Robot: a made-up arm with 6 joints. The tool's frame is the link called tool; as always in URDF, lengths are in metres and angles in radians. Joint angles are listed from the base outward.
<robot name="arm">
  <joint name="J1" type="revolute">
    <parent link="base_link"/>
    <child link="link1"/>
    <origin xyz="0.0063 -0.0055 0.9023" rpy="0 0 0"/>
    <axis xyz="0 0 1"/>
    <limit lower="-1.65" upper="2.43"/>
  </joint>
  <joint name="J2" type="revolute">
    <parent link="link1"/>
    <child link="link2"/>
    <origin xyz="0.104 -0.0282 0.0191" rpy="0 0 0"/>
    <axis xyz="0 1 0"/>
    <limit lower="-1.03" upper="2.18"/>
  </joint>
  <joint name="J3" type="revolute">
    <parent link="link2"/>
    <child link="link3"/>
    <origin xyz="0.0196 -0.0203 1.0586" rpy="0 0 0"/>
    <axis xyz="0 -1 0"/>
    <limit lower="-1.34" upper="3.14"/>
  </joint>
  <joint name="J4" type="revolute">
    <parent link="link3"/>
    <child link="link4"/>
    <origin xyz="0.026 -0.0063 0.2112" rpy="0 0 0"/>
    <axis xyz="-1 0 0"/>
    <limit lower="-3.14" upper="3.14"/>
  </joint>
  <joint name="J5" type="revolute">
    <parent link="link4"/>
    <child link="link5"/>
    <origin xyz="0.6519 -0.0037 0.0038" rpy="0 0 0"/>
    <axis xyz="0 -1 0"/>
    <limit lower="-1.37" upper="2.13"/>
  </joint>
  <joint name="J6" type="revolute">
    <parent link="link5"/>
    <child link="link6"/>
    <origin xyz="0.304 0.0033 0.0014" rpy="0 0 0"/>
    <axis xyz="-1 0 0"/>
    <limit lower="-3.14" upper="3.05"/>
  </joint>
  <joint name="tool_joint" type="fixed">
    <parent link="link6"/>
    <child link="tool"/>
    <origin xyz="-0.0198 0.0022 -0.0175" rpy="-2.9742 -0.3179 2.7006"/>
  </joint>
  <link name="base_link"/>
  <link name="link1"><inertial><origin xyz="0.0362 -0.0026 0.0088"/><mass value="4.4"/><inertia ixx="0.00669" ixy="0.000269" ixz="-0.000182" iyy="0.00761" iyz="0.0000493" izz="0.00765"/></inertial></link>
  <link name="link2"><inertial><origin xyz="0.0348 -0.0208 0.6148"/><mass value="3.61"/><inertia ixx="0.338" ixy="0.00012" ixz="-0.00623" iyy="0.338" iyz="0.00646" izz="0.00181"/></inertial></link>
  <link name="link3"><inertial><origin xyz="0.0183 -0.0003 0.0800"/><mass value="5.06"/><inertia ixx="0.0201" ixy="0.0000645" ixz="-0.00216" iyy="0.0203" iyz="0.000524" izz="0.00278"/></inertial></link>
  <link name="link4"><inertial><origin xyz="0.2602 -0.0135 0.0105"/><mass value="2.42"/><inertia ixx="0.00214" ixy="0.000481" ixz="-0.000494" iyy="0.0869" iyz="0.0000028" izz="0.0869"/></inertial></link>
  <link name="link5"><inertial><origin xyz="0.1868 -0.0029 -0.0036"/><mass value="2.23"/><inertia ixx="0.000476" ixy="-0.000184" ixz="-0.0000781" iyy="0.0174" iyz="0" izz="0.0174"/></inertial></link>
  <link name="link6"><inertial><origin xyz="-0.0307 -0.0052 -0.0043"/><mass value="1.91"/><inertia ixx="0.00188" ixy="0" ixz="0" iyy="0.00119" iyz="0" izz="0.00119"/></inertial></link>
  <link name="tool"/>
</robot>
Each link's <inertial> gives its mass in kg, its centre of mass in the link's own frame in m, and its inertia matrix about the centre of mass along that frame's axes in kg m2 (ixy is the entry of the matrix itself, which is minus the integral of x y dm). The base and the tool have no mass. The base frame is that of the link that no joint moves.
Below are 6 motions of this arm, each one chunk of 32 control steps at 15 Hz.
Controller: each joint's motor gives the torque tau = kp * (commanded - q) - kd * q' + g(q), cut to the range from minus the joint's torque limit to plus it. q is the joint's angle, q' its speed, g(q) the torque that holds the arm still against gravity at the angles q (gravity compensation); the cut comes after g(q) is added. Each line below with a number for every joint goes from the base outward.
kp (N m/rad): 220 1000 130 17 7.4 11
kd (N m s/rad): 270 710 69 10 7.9 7.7
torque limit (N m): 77 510 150 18 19 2.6
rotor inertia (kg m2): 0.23 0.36 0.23 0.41 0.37 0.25
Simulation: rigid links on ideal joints. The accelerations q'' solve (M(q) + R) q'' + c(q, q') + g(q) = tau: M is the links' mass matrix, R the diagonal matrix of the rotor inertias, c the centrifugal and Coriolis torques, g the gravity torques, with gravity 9.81 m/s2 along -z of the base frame. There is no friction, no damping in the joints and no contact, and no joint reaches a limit. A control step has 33 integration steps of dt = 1/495 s. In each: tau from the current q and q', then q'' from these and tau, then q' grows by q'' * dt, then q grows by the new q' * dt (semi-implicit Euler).
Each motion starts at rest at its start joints. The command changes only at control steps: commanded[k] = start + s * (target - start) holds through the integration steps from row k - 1 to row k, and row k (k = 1, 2, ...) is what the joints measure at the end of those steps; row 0 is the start. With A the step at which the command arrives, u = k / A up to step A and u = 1 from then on. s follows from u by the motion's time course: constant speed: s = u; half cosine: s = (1 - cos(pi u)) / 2; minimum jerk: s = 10 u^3 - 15 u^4 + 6 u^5; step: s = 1 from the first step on.
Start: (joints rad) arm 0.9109 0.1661 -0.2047 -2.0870 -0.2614 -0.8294
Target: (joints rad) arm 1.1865 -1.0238 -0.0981 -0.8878 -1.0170 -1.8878
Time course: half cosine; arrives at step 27
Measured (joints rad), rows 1 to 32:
1: 0.9109 0.1659 -0.2049 -2.0868 -0.2613 -0.8296
2: 0.9111 0.1648 -0.2054 -2.0856 -0.2610 -0.8305
3: 0.9115 0.1623 -0.2063 -2.0828 -0.2604 -0.8327
4: 0.9122 0.1577 -0.2075 -2.0775 -0.2597 -0.8367
5: 0.9132 0.1507 -0.2088 -2.0692 -0.2593 -0.8429
6: 0.9146 0.1408 -0.2099 -2.0574 -0.2595 -0.8517
7: 0.9166 0.1276 -0.2108 -2.0418 -0.2607 -0.8635
8: 0.9191 0.1110 -0.2113 -2.0222 -0.2632 -0.8784
9: 0.9221 0.0907 -0.2111 -1.9985 -0.2674 -0.8966
10: 0.9258 0.0667 -0.2103 -1.9707 -0.2735 -0.9181
11: 0.9301 0.0390 -0.2086 -1.9388 -0.2819 -0.9430
12: 0.9350 0.0078 -0.2061 -1.9030 -0.2926 -0.9711
13: 0.9406 -0.0269 -0.2026 -1.8636 -0.3057 -1.0022
14: 0.9467 -0.0648 -0.1983 -1.8209 -0.3213 -1.0363
15: 0.9534 -0.1056 -0.1930 -1.7754 -0.3393 -1.0730
16: 0.9606 -0.1489 -0.1869 -1.7275 -0.3596 -1.1119
17: 0.9683 -0.1943 -0.1800 -1.6778 -0.3820 -1.1527
18: 0.9763 -0.2414 -0.1726 -1.6268 -0.4062 -1.1950
19: 0.9846 -0.2897 -0.1646 -1.5752 -0.4320 -1.2384
20: 0.9931 -0.3386 -0.1563 -1.5235 -0.4591 -1.2823
21: 1.0017 -0.3877 -0.1477 -1.4723 -0.4871 -1.3263
22: 1.0103 -0.4363 -0.1392 -1.4223 -0.5157 -1.3698
23: 1.0189 -0.4838 -0.1308 -1.3740 -0.5445 -1.4124
24: 1.0273 -0.5298 -0.1226 -1.3280 -0.5732 -1.4536
25: 1.0354 -0.5737 -0.1150 -1.2847 -0.6016 -1.4928
26: 1.0433 -0.6149 -0.1078 -1.2447 -0.6293 -1.5296
27: 1.0508 -0.6530 -0.1013 -1.2083 -0.6562 -1.5635
28: 1.0579 -0.6877 -0.0957 -1.1758 -0.6818 -1.5944
29: 1.0647 -0.7192 -0.0912 -1.1469 -0.7059 -1.6224
30: 1.0711 -0.7478 -0.0878 -1.1209 -0.7284 -1.6477
31: 1.0771 -0.7737 -0.0853 -1.0974 -0.7494 -1.6705
32: 1.0829 -0.7971 -0.0836 -1.0763 -0.7689 -1.6912

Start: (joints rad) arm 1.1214 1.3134 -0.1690 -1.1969 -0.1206 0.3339
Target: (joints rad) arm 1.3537 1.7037 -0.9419 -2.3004 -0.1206 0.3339
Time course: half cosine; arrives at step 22
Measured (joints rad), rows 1 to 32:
1: 1.1214 1.3135 -0.1691 -1.1972 -0.1205 0.3339
2: 1.1215 1.3139 -0.1698 -1.1988 -0.1201 0.3339
3: 1.1219 1.3150 -0.1718 -1.2027 -0.1191 0.3339
4: 1.1225 1.3170 -0.1759 -1.2098 -0.1176 0.3339
5: 1.1234 1.3202 -0.1826 -1.2210 -0.1155 0.3339
6: 1.1249 1.3248 -0.1926 -1.2366 -0.1130 0.3340
7: 1.1269 1.3309 -0.2062 -1.2572 -0.1103 0.3340
8: 1.1295 1.3386 -0.2236 -1.2830 -0.1075 0.3340
9: 1.1328 1.3480 -0.2451 -1.3139 -0.1049 0.3340
10: 1.1368 1.3591 -0.2704 -1.3499 -0.1025 0.3340
11: 1.1415 1.3717 -0.2996 -1.3907 -0.1007 0.3340
12: 1.1468 1.3859 -0.3322 -1.4357 -0.0994 0.3340
13: 1.1529 1.4014 -0.3678 -1.4845 -0.0988 0.3340
14: 1.1595 1.4180 -0.4060 -1.5363 -0.0989 0.3340
15: 1.1667 1.4356 -0.4462 -1.5904 -0.0996 0.3340
16: 1.1743 1.4537 -0.4876 -1.6458 -0.1009 0.3339
17: 1.1822 1.4721 -0.5295 -1.7017 -0.1026 0.3339
18: 1.1904 1.4905 -0.5712 -1.7572 -0.1044 0.3339
19: 1.1987 1.5086 -0.6119 -1.8111 -0.1062 0.3339
20: 1.2070 1.5260 -0.6508 -1.8626 -0.1078 0.3339
21: 1.2151 1.5424 -0.6873 -1.9108 -0.1088 0.3339
22: 1.2228 1.5577 -0.7205 -1.9547 -0.1093 0.3339
23: 1.2302 1.5715 -0.7501 -1.9940 -0.1091 0.3339
24: 1.2372 1.5840 -0.7760 -2.0289 -0.1085 0.3339
25: 1.2437 1.5953 -0.7985 -2.0598 -0.1076 0.3340
26: 1.2498 1.6055 -0.8181 -2.0871 -0.1067 0.3340
27: 1.2556 1.6147 -0.8350 -2.1114 -0.1058 0.3340
28: 1.2611 1.6230 -0.8496 -2.1329 -0.1051 0.3340
29: 1.2662 1.6305 -0.8622 -2.1520 -0.1045 0.3341
30: 1.2710 1.6373 -0.8731 -2.1689 -0.1041 0.3341
31: 1.2756 1.6435 -0.8825 -2.1838 -0.1039 0.3341
32: 1.2799 1.6491 -0.8907 -2.1971 -0.1038 0.3341

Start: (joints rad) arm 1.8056 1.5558 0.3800 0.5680 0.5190 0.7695
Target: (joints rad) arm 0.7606 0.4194 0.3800 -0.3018 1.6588 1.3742
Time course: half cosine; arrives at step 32
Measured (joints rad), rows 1 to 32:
1: 1.8056 1.5556 0.3798 0.5679 0.5190 0.7696
2: 1.8054 1.5549 0.3791 0.5676 0.5189 0.7699
3: 1.8049 1.5533 0.3778 0.5669 0.5187 0.7708
4: 1.8038 1.5503 0.3760 0.5653 0.5186 0.7724
5: 1.8020 1.5456 0.3737 0.5625 0.5189 0.7749
6: 1.7992 1.5390 0.3711 0.5583 0.5200 0.7786
7: 1.7952 1.5301 0.3682 0.5523 0.5221 0.7834
8: 1.7899 1.5188 0.3653 0.5443 0.5256 0.7895
9: 1.7831 1.5049 0.3625 0.5341 0.5308 0.7971
10: 1.7747 1.4883 0.3598 0.5216 0.5379 0.8061
11: 1.7646 1.4689 0.3573 0.5068 0.5472 0.8166
12: 1.7527 1.4468 0.3552 0.4895 0.5589 0.8286
13: 1.7390 1.4219 0.3535 0.4699 0.5730 0.8421
14: 1.7234 1.3943 0.3523 0.4479 0.5897 0.8570
15: 1.7060 1.3643 0.3516 0.4238 0.6091 0.8732
16: 1.6868 1.3318 0.3515 0.3975 0.6310 0.8907
17: 1.6657 1.2972 0.3519 0.3693 0.6554 0.9094
18: 1.6430 1.2606 0.3528 0.3393 0.6822 0.9291
19: 1.6186 1.2223 0.3543 0.3078 0.7113 0.9497
20: 1.5926 1.1826 0.3563 0.2749 0.7424 0.9710
21: 1.5652 1.1418 0.3587 0.2409 0.7754 0.9929
22: 1.5364 1.1002 0.3616 0.2060 0.8100 1.0152
23: 1.5064 1.0581 0.3648 0.1705 0.8459 1.0377
24: 1.4755 1.0160 0.3682 0.1345 0.8830 1.0603
25: 1.4438 0.9740 0.3719 0.0984 0.9210 1.0827
26: 1.4116 0.9327 0.3757 0.0625 0.9596 1.1047
27: 1.3791 0.8923 0.3796 0.0271 0.9985 1.1262
28: 1.3467 0.8533 0.3835 -0.0076 1.0376 1.1470
29: 1.3145 0.8158 0.3874 -0.0410 1.0766 1.1669
30: 1.2831 0.7803 0.3911 -0.0730 1.1153 1.1858
31: 1.2525 0.7471 0.3948 -0.1030 1.1533 1.2033
32: 1.2233 0.7165 0.3984 -0.1308 1.1906 1.2195

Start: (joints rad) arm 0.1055 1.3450 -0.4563 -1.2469 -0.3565 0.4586
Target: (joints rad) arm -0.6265 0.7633 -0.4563 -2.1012 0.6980 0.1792
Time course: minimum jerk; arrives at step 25
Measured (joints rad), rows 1 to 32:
1: 0.1055 1.3450 -0.4563 -1.2469 -0.3565 0.4586
2: 0.1054 1.3448 -0.4564 -1.2472 -0.3564 0.4585
3: 0.1051 1.3442 -0.4567 -1.2480 -0.3560 0.4583
4: 0.1045 1.3429 -0.4572 -1.2501 -0.3551 0.4576
5: 0.1031 1.3404 -0.4579 -1.2539 -0.3533 0.4565
6: 0.1008 1.3365 -0.4589 -1.2601 -0.3502 0.4546
7: 0.0972 1.3307 -0.4601 -1.2694 -0.3453 0.4519
8: 0.0920 1.3227 -0.4613 -1.2823 -0.3383 0.4481
9: 0.0850 1.3124 -0.4626 -1.2992 -0.3286 0.4432
10: 0.0760 1.2996 -0.4637 -1.3203 -0.3161 0.4370
11: 0.0649 1.2842 -0.4647 -1.3457 -0.3004 0.4296
12: 0.0516 1.2664 -0.4653 -1.3753 -0.2813 0.4209
13: 0.0361 1.2461 -0.4654 -1.4089 -0.2590 0.4111
14: 0.0185 1.2238 -0.4651 -1.4461 -0.2333 0.4002
15: -0.0012 1.1996 -0.4643 -1.4862 -0.2046 0.3885
16: -0.0226 1.1740 -0.4630 -1.5286 -0.1730 0.3760
17: -0.0455 1.1474 -0.4611 -1.5725 -0.1389 0.3631
18: -0.0697 1.1203 -0.4588 -1.6170 -0.1027 0.3499
19: -0.0948 1.0931 -0.4562 -1.6611 -0.0648 0.3366
20: -0.1203 1.0663 -0.4535 -1.7040 -0.0257 0.3236
21: -0.1460 1.0405 -0.4506 -1.7450 0.0140 0.3109
22: -0.1714 1.0159 -0.4479 -1.7833 0.0539 0.2990
23: -0.1963 0.9929 -0.4454 -1.8184 0.0934 0.2878
24: -0.2203 0.9717 -0.4434 -1.8499 0.1320 0.2775
25: -0.2432 0.9524 -0.4417 -1.8780 0.1693 0.2681
26: -0.2649 0.9348 -0.4407 -1.9027 0.2049 0.2596
27: -0.2855 0.9189 -0.4401 -1.9245 0.2387 0.2520
28: -0.3049 0.9044 -0.4400 -1.9438 0.2706 0.2450
29: -0.3232 0.8913 -0.4402 -1.9609 0.3006 0.2388
30: -0.3405 0.8795 -0.4406 -1.9760 0.3287 0.2331
31: -0.3568 0.8687 -0.4413 -1.9894 0.3550 0.2280
32: -0.3721 0.8589 -0.4420 -2.0014 0.3795 0.2234

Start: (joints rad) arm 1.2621 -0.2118 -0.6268 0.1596 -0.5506 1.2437
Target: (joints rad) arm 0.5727 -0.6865 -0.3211 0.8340 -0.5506 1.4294
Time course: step
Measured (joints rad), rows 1 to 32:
1: 1.2343 -0.2417 -0.6218 0.1830 -0.5417 1.2545
2: 1.1993 -0.2809 -0.5944 0.2411 -0.5486 1.2702
3: 1.1657 -0.3177 -0.5611 0.3066 -0.5523 1.2851
4: 1.1338 -0.3515 -0.5288 0.3694 -0.5508 1.2988
5: 1.1036 -0.3824 -0.4993 0.4264 -0.5467 1.3112
6: 1.0751 -0.4105 -0.4733 0.4773 -0.5419 1.3224
7: 1.0482 -0.4360 -0.4504 0.5223 -0.5376 1.3326
8: 1.0227 -0.4593 -0.4307 0.5618 -0.5343 1.3418
9: 0.9986 -0.4804 -0.4137 0.5965 -0.5320 1.3501
10: 0.9758 -0.4996 -0.3991 0.6269 -0.5306 1.3576
11: 0.9543 -0.5171 -0.3866 0.6534 -0.5299 1.3644
12: 0.9339 -0.5329 -0.3759 0.6766 -0.5299 1.3706
13: 0.9146 -0.5473 -0.3669 0.6969 -0.5303 1.3761
14: 0.8963 -0.5603 -0.3592 0.7146 -0.5310 1.3812
15: 0.8790 -0.5721 -0.3527 0.7300 -0.5320 1.3857
16: 0.8627 -0.5828 -0.3472 0.7435 -0.5331 1.3898
17: 0.8472 -0.5926 -0.3425 0.7552 -0.5342 1.3936
18: 0.8325 -0.6014 -0.3386 0.7654 -0.5355 1.3970
19: 0.8186 -0.6094 -0.3353 0.7743 -0.5367 1.4000
20: 0.8055 -0.6166 -0.3325 0.7821 -0.5379 1.4028
21: 0.7931 -0.6231 -0.3302 0.7889 -0.5390 1.4053
22: 0.7813 -0.6291 -0.3283 0.7948 -0.5401 1.4076
23: 0.7702 -0.6345 -0.3267 0.7999 -0.5411 1.4096
24: 0.7596 -0.6394 -0.3254 0.8044 -0.5421 1.4115
25: 0.7497 -0.6438 -0.3243 0.8083 -0.5430 1.4132
26: 0.7402 -0.6478 -0.3234 0.8117 -0.5438 1.4147
27: 0.7313 -0.6514 -0.3227 0.8146 -0.5446 1.4161
28: 0.7228 -0.6547 -0.3221 0.8172 -0.5453 1.4174
29: 0.7148 -0.6577 -0.3216 0.8195 -0.5459 1.4185
30: 0.7072 -0.6604 -0.3212 0.8214 -0.5465 1.4195
31: 0.7000 -0.6628 -0.3209 0.8231 -0.5470 1.4205
32: 0.6932 -0.6651 -0.3207 0.8246 -0.5475 1.4213

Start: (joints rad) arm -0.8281 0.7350 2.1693 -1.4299 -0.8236 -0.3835
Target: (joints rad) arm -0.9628 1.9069 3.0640 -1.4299 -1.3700 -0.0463
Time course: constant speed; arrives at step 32
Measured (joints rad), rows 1 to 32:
1: -0.8283 0.7375 2.1733 -1.4306 -0.8225 -0.3829
2: -0.8286 0.7429 2.1808 -1.4323 -0.8215 -0.3815
3: -0.8292 0.7512 2.1909 -1.4343 -0.8213 -0.3792
4: -0.8300 0.7620 2.2031 -1.4363 -0.8221 -0.3761
5: -0.8310 0.7752 2.2172 -1.4381 -0.8241 -0.3723
6: -0.8321 0.7906 2.2327 -1.4395 -0.8271 -0.3678
7: -0.8333 0.8079 2.2495 -1.4406 -0.8312 -0.3628
8: -0.8348 0.8271 2.2674 -1.4413 -0.8362 -0.3573
9: -0.8363 0.8479 2.2863 -1.4417 -0.8421 -0.3512
10: -0.8380 0.8702 2.3062 -1.4418 -0.8488 -0.3448
11: -0.8399 0.8938 2.3268 -1.4417 -0.8562 -0.3379
12: -0.8418 0.9186 2.3481 -1.4414 -0.8643 -0.3307
13: -0.8439 0.9445 2.3700 -1.4410 -0.8731 -0.3232
14: -0.8461 0.9715 2.3926 -1.4404 -0.8825 -0.3154
15: -0.8484 0.9993 2.4156 -1.4397 -0.8924 -0.3073
16: -0.8507 1.0280 2.4391 -1.4389 -0.9029 -0.2990
17: -0.8532 1.0574 2.4630 -1.4380 -0.9138 -0.2904
18: -0.8558 1.0875 2.4873 -1.4371 -0.9252 -0.2817
19: -0.8584 1.1182 2.5119 -1.4361 -0.9370 -0.2728
20: -0.8612 1.1495 2.5369 -1.4352 -0.9492 -0.2637
21: -0.8640 1.1813 2.5621 -1.4342 -0.9617 -0.2545
22: -0.8669 1.2135 2.5876 -1.4332 -0.9746 -0.2452
23: -0.8698 1.2461 2.6133 -1.4322 -0.9878 -0.2358
24: -0.8728 1.2791 2.6393 -1.4312 -1.0013 -0.2262
25: -0.8759 1.3125 2.6654 -1.4303 -1.0151 -0.2166
26: -0.8791 1.3461 2.6917 -1.4293 -1.0292 -0.2068
27: -0.8823 1.3801 2.7182 -1.4284 -1.0435 -0.1970
28: -0.8856 1.4143 2.7448 -1.4275 -1.0580 -0.1871
29: -0.8889 1.4487 2.7715 -1.4266 -1.0727 -0.1772
30: -0.8923 1.4833 2.7984 -1.4257 -1.0877 -0.1672
31: -0.8958 1.5181 2.8254 -1.4249 -1.1028 -0.1571
32: -0.8992 1.5531 2.8525 -1.4241 -1.1182 -0.1470

